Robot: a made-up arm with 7 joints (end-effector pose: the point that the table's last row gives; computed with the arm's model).
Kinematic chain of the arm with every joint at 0, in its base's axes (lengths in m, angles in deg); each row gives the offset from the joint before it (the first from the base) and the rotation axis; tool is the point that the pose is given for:
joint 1: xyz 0 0 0.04 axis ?
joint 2: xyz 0 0.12 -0.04 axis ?
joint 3: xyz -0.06 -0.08 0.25 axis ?
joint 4: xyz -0.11 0 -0.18 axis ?
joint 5: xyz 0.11 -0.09 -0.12 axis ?
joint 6: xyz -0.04 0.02 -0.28 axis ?
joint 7: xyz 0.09 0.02 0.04 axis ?
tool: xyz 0.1 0 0.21
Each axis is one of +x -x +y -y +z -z.
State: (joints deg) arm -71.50 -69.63 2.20 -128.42 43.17 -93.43 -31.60
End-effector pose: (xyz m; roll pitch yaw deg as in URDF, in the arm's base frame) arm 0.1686 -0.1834 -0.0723 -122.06 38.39 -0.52
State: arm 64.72 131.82 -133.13 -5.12 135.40 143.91 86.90
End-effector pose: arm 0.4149 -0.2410 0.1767 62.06 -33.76 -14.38
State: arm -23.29 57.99 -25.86 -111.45 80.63 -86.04 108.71
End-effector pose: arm 0.1507 -0.3523 0.3106 -43.43 -38.29 -155.45
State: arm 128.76 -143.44 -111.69 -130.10 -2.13 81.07 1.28
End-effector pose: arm 0.1032 0.0909 -0.3667 175.46 51.71 98.24
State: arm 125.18 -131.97 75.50 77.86 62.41 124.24 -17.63
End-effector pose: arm -0.2594 -0.0105 -0.5038 11.98 26.04 -92.95
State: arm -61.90 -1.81 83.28 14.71 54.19 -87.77 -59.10
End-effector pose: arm 0.0492 -0.3439 0.5148 -118.90 -42.73 134.30
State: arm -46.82 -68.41 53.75 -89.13 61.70 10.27 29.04
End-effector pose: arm -0.2082 -0.1532 0.2440 109.32 -20.38 162.96
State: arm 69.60 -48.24 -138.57 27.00 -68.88 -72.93 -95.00
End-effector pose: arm 0.0376 0.8545 0.1567 -147.67 -11.81 47.40
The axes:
joint 1: -z
joint 2: +y
joint 3: -x
joint 4: +y
joint 5: -x
joint 6: +z
joint 7: -x

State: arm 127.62 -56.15 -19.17 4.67 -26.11 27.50 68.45
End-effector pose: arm 0.3302 -0.1990 -0.0215 -66.63 -63.17 -77.00
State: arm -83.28 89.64 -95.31 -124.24 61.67 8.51 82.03
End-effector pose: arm 0.2180 0.0557 -0.0844 -145.59 -26.66 -7.70
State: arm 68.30 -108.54 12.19 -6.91 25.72 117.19 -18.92
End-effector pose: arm 0.1057 -0.1824 -0.0506 -92.09 11.31 -23.52
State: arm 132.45 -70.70 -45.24 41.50 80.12 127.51 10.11
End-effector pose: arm 0.2073 -0.0596 -0.4010 -7.50 68.36 9.96
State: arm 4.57 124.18 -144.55 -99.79 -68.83 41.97 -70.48
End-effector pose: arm 0.1491 -0.1332 -0.0344 73.30 -55.19 -83.48
